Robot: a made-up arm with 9 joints. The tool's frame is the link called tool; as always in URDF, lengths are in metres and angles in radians. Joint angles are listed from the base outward. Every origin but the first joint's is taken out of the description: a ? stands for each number. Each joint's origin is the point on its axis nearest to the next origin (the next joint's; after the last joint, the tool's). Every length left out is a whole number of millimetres.
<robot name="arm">
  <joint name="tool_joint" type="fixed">
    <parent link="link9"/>
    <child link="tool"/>
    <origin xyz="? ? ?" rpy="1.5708 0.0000 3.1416"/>
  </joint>
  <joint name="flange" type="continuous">
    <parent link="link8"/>
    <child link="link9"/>
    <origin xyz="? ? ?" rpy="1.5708 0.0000 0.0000"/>
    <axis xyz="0 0 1"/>
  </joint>
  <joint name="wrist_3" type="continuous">
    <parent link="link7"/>
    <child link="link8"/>
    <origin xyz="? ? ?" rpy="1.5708 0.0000 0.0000"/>
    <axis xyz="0 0 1"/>
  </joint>
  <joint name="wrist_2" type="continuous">
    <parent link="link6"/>
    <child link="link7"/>
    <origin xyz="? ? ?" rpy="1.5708 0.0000 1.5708"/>
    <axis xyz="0 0 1"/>
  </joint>
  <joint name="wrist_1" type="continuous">
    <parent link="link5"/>
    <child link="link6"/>
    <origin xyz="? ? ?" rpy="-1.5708 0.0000 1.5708"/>
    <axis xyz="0 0 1"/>
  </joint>
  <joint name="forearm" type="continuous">
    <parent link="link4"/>
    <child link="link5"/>
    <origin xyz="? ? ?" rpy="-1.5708 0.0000 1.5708"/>
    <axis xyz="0 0 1"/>
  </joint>
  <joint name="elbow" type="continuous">
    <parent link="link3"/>
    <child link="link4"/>
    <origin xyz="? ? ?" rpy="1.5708 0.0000 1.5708"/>
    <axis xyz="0 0 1"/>
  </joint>
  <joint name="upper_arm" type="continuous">
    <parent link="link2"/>
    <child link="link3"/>
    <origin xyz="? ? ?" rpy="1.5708 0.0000 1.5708"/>
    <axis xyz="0 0 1"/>
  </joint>
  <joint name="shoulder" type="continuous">
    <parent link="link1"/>
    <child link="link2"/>
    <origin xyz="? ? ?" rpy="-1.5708 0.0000 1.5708"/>
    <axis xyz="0 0 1"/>
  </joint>
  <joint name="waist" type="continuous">
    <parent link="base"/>
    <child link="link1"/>
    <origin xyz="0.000 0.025 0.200" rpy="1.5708 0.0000 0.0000"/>
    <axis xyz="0 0 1"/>
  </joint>
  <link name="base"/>
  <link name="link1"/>
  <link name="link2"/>
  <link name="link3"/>
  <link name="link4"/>
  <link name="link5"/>
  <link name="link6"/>
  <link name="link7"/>
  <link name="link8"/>
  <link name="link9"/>
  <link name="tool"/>
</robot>
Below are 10 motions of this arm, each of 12 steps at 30 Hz.
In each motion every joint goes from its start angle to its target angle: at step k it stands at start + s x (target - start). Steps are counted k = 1, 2, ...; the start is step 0. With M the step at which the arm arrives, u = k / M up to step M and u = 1 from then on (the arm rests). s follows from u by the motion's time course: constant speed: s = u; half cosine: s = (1 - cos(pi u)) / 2; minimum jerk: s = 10 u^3 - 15 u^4 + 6 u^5.
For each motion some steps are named. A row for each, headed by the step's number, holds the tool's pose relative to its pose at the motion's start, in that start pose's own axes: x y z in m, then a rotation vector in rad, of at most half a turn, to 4 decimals.
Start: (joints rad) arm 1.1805 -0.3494 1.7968 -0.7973 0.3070 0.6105 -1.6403 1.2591 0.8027
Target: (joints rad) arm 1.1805 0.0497 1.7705 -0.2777 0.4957 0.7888 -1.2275 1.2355 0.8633
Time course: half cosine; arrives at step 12
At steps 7, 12:
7: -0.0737 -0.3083 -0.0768 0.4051 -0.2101 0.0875
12: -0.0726 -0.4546 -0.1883 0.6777 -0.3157 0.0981

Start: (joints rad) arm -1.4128 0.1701 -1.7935 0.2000 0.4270 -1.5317 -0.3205 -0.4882 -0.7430
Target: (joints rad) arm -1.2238 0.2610 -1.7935 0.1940 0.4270 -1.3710 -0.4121 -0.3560 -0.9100
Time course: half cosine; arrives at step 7
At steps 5, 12:
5: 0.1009 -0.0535 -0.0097 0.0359 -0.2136 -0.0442
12: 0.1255 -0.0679 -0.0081 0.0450 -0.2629 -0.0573

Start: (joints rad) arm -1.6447 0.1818 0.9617 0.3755 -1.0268 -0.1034 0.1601 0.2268 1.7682
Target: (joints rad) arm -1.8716 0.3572 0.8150 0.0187 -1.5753 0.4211 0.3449 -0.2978 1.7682
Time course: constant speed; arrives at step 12
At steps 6, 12:
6: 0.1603 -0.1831 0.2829 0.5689 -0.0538 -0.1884
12: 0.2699 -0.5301 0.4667 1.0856 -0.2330 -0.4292

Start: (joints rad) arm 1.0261 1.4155 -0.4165 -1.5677 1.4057 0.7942 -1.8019 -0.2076 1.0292
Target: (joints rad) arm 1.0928 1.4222 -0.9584 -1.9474 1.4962 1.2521 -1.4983 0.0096 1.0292
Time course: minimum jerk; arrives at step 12
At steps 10, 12:
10: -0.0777 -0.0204 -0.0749 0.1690 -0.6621 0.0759
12: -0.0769 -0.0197 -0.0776 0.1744 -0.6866 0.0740

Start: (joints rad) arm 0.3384 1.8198 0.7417 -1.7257 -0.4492 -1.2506 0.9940 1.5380 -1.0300
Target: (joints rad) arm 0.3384 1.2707 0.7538 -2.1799 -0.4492 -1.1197 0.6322 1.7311 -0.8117
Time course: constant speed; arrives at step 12
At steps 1, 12:
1: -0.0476 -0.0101 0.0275 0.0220 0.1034 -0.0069
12: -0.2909 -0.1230 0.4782 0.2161 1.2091 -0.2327

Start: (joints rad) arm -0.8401 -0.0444 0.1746 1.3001 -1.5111 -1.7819 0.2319 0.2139 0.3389
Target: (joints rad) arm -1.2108 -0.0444 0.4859 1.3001 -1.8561 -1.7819 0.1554 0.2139 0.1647
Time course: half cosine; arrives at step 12
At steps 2, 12:
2: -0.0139 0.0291 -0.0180 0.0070 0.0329 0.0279
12: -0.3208 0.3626 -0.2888 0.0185 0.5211 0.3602

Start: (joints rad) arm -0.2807 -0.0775 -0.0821 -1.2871 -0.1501 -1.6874 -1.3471 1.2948 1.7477
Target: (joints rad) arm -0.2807 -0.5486 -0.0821 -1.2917 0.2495 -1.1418 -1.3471 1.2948 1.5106
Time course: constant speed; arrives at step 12
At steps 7, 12:
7: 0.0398 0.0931 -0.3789 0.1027 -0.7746 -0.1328
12: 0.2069 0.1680 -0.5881 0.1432 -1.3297 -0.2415

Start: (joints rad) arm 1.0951 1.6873 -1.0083 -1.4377 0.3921 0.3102 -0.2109 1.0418 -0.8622
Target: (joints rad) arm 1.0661 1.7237 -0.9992 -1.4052 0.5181 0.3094 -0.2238 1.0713 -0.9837
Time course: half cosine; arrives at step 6
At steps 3, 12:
3: 0.0238 0.0085 0.0377 0.0733 -0.1052 -0.0259
12: 0.0456 0.0131 0.0775 0.1450 -0.2106 -0.0558

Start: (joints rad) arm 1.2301 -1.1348 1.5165 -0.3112 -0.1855 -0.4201 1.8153 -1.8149 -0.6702
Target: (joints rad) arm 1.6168 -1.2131 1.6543 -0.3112 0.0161 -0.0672 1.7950 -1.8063 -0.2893
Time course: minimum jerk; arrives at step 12
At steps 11, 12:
11: 0.0535 0.1143 0.2374 0.0111 0.5223 -0.2225
12: 0.0540 0.1149 0.2385 0.0109 0.5249 -0.2236

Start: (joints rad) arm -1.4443 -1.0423 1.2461 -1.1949 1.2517 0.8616 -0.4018 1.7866 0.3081
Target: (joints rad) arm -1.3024 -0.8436 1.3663 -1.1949 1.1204 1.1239 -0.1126 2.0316 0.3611
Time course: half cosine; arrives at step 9
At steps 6, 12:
6: -0.0755 0.0218 -0.1270 -0.0211 0.1206 -0.1163
12: -0.1036 0.0410 -0.1641 -0.0227 0.1858 -0.1491

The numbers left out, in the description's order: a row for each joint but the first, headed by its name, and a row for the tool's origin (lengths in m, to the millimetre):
tool: 0.043 -0.103 0.000
flange: 0.044 -0.449 0.000
wrist_3: -0.096 -0.171 0.000
wrist_2: -0.350 -0.363 0.000
wrist_1: -0.100 -0.086 0.000
forearm: -0.064 -0.210 0.000
elbow: -0.026 0.113 0.000
upper_arm: -0.106 0.026 0.000
shoulder: -0.382 0.225 0.000

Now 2 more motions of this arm.
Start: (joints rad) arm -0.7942 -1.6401 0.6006 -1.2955 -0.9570 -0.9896 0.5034 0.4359 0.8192
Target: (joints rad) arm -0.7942 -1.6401 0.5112 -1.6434 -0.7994 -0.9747 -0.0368 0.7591 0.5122
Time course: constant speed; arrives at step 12
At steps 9, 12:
9: 0.0344 -0.2209 0.0137 -0.0320 0.0885 0.0494
12: 0.0304 -0.2933 0.0280 -0.0172 0.1060 0.0749

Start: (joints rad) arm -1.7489 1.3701 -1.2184 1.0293 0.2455 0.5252 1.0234 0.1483 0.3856
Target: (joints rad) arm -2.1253 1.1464 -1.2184 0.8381 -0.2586 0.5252 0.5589 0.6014 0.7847
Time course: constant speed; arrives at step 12
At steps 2, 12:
2: -0.0842 -0.0252 -0.0463 -0.1156 0.0955 0.1633
12: -0.3343 -0.3582 -0.1579 -0.8915 0.5795 0.7442

